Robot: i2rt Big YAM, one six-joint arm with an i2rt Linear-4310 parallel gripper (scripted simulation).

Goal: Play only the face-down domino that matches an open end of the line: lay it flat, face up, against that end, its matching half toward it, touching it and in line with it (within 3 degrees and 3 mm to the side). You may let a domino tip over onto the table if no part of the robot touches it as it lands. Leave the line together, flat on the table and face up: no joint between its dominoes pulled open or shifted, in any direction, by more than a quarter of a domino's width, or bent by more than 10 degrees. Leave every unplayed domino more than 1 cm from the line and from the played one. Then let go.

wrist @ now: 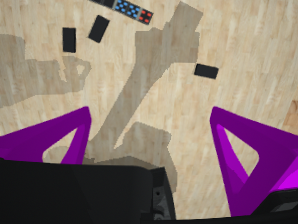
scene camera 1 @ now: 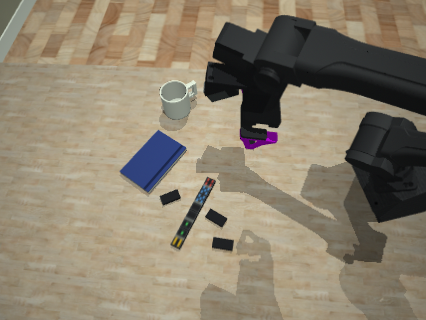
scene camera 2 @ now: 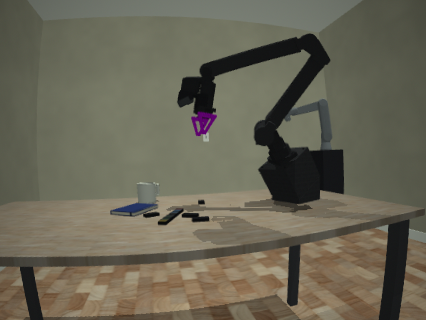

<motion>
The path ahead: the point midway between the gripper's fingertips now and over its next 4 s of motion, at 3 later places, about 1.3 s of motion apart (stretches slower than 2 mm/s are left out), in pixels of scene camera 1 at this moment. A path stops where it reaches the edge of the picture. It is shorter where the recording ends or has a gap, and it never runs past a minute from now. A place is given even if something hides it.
My gripper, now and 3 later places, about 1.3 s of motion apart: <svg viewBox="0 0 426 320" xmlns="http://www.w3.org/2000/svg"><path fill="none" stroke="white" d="M249 127L237 155L226 190L214 210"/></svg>
</motion>
